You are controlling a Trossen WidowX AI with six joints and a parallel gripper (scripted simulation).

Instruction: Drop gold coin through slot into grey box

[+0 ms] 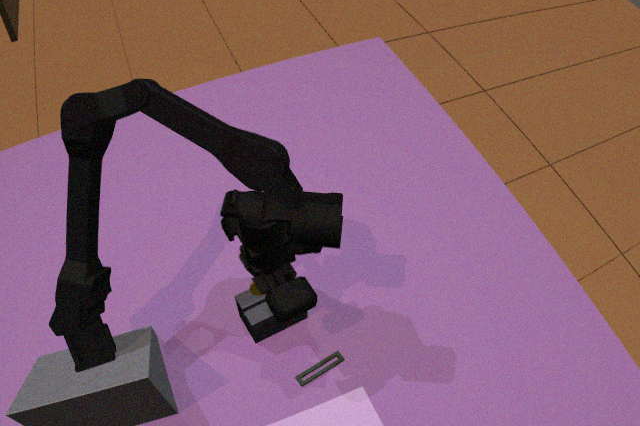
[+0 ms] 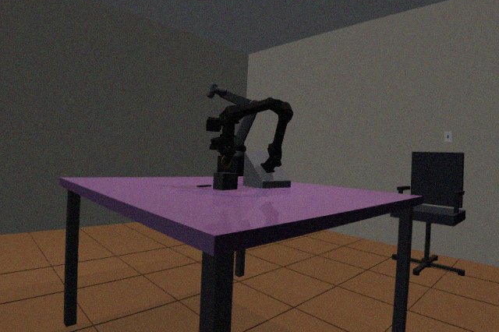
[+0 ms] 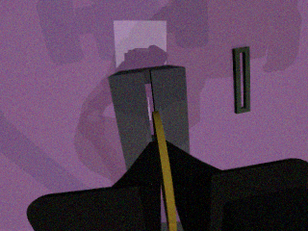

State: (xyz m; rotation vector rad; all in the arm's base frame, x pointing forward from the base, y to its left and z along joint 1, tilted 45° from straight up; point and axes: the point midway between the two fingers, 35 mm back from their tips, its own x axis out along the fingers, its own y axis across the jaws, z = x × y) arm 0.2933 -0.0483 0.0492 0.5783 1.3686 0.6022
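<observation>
Right now the gold coin is 2 cm above my gripper tip.
</observation>
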